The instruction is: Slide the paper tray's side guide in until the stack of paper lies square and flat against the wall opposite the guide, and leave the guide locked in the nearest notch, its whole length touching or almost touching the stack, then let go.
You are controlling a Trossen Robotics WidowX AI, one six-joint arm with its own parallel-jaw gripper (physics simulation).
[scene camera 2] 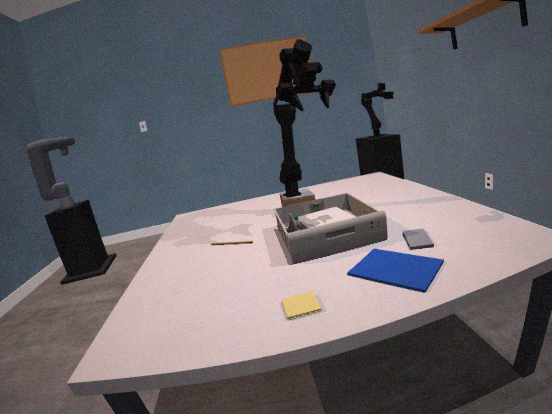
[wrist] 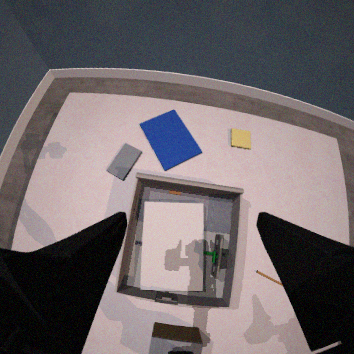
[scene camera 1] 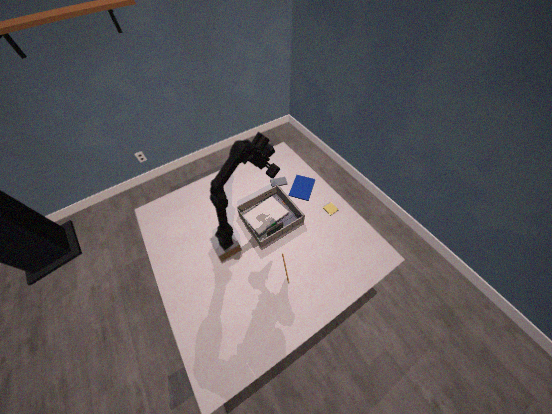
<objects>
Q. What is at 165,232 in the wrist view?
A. A white paper stack.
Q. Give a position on a yellow pad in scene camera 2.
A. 305,304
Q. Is my gripper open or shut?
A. Open.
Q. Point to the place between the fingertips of my gripper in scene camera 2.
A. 315,108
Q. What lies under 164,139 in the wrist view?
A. A blue book.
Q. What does the blue book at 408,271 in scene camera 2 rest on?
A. The table.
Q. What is my gripper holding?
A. Nothing.
</objects>
